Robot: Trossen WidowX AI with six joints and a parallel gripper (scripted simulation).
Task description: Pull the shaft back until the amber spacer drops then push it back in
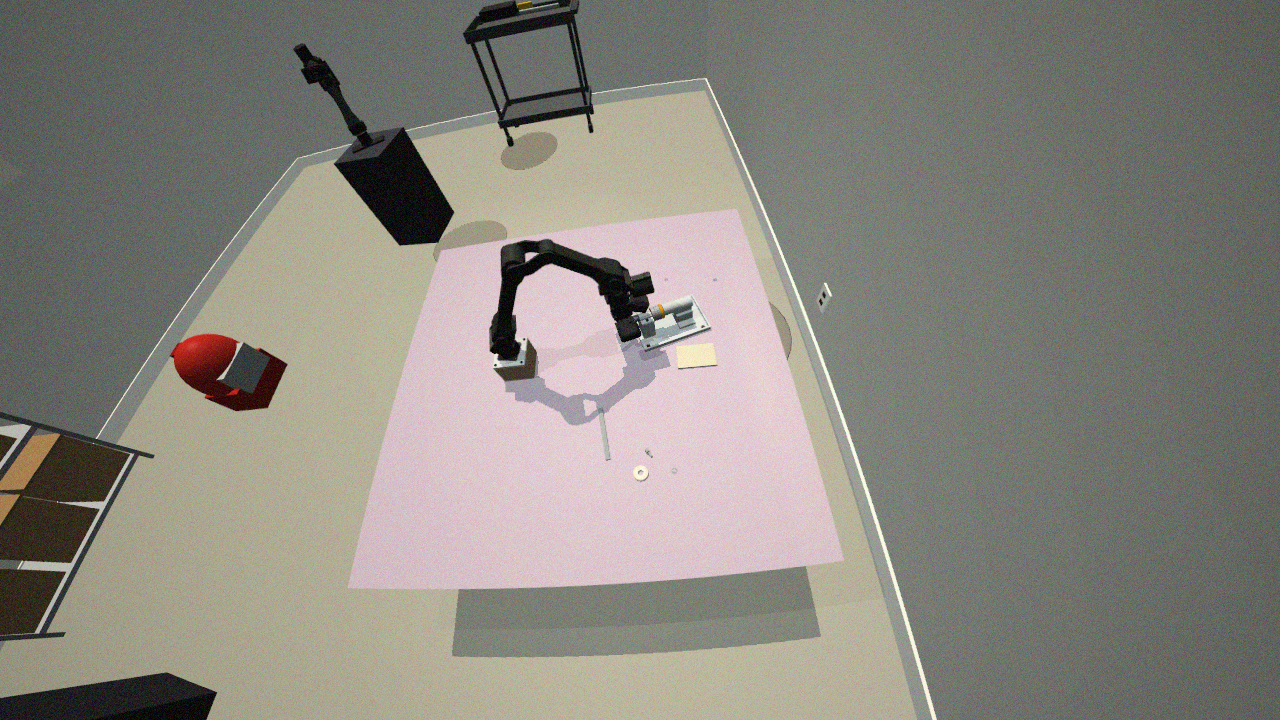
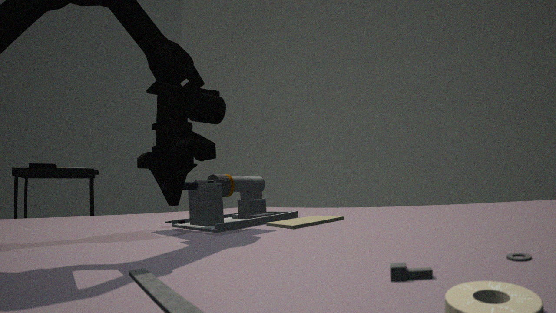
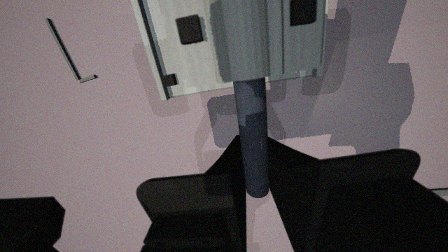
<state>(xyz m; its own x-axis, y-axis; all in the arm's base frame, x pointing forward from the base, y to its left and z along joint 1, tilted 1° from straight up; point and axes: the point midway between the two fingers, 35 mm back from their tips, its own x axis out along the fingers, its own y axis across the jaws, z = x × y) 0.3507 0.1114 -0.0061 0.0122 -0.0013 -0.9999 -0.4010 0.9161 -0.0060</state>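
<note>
Now: the dark blue shaft 70 mm ahead of my gripper tip, 30 mm to the left of it and 30 mm above it. Round my gripper tip: L-shaped key (10 mm ahead, 180 mm to the left, 40 mm below); amber spacer (110 mm ahead, 50 mm to the left, 30 mm above); tan flat plate (220 mm ahead, 70 mm to the right, 40 mm below).
</note>
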